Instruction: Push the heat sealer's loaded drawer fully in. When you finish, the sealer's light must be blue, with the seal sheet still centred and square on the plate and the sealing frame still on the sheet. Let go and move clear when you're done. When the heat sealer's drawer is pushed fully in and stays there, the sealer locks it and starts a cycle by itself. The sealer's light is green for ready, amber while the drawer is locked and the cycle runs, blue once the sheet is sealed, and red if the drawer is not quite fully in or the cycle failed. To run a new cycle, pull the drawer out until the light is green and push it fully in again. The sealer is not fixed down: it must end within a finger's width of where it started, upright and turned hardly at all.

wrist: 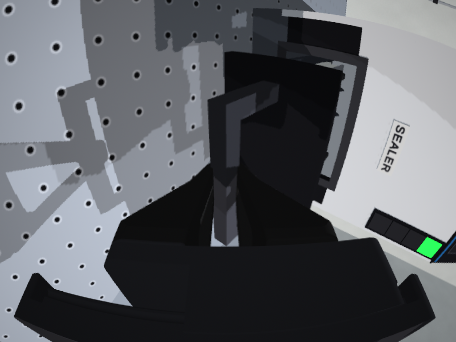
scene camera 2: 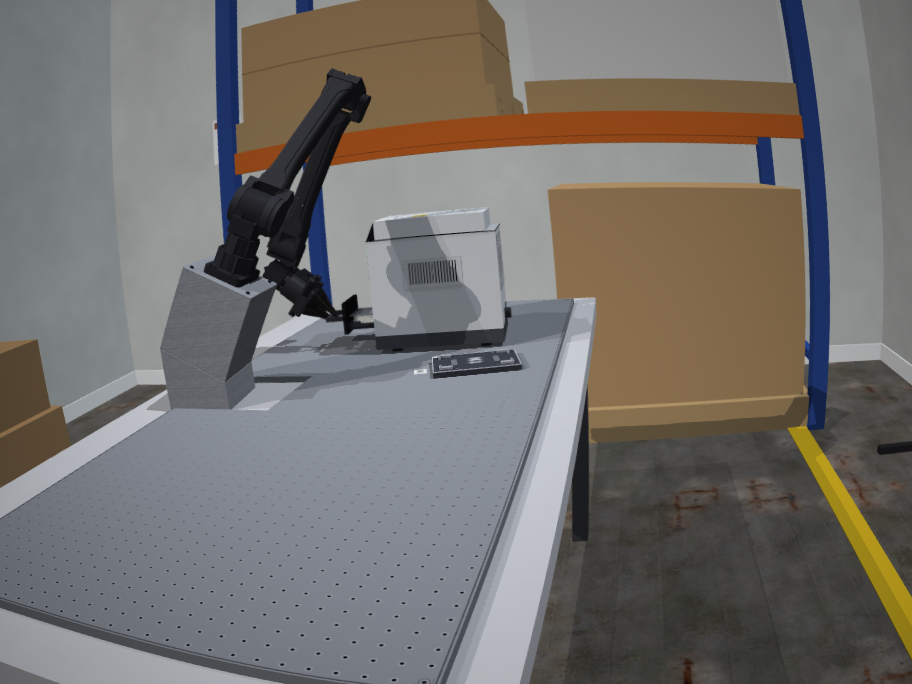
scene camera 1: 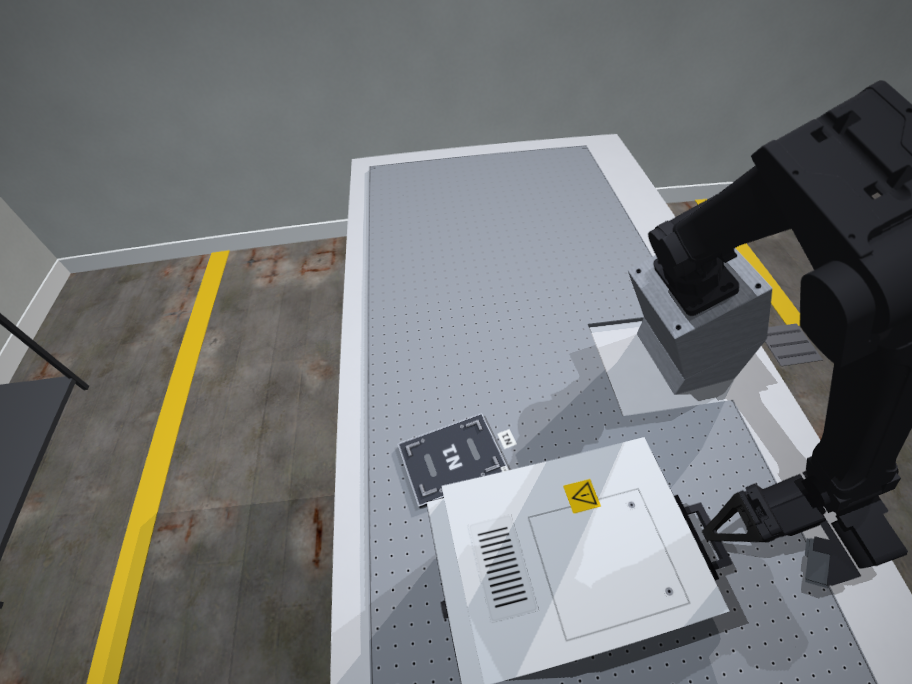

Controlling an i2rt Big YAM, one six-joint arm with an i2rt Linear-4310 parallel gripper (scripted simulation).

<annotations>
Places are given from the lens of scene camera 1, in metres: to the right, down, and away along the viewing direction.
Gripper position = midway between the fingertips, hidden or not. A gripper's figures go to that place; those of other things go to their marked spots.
gripper (scene camera 1: 705, 535): 0.36, 0.28, 0.62
white heat sealer (scene camera 1: 561, 560): 0.10, 0.21, 0.42
</annotations>
